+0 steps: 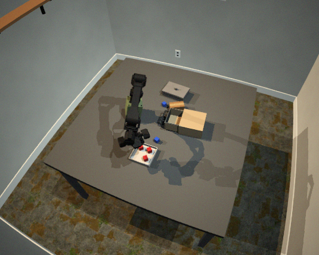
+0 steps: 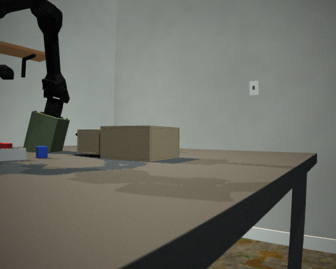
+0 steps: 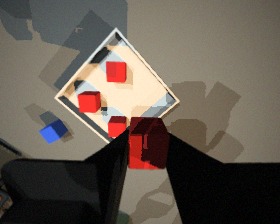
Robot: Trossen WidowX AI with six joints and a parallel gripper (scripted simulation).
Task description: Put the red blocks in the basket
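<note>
The white basket lies 16 cm below my hand, 3 cm ahead of it and 2 cm to the left of it. Round my hand: orange box: 48 cm to the left, 15 cm ahead, 13 cm below; then tan drawer cabinet: 33 cm to the left, 26 cm ahead, 13 cm below; then grey lid: 64 cm to the left, 12 cm below, 10 cm ahead.
</note>
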